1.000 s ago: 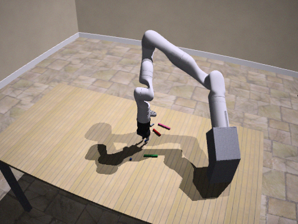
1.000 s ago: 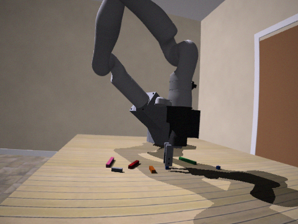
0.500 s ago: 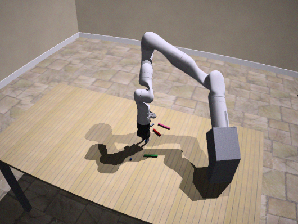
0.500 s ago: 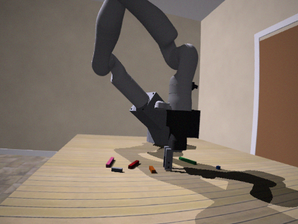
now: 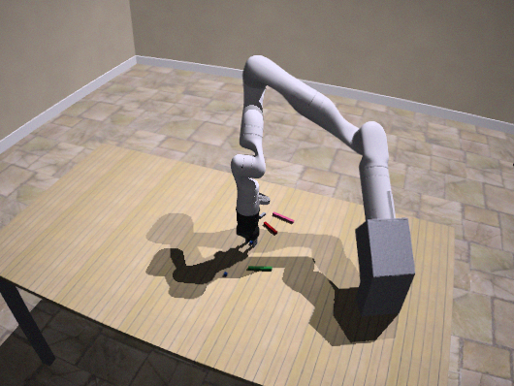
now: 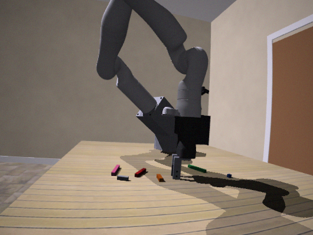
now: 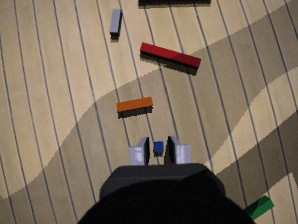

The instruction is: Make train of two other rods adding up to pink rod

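The orange rod is 50 mm to the right of my hand, 10 mm below it and 10 mm ahead of it. From my hand the other things lie so: grey rod: 160 mm to the right, 10 mm below, 10 mm behind; then green rod: 120 mm to the left, 50 mm behind, 10 mm below; then red rod: 90 mm to the right, 50 mm behind, 10 mm below.
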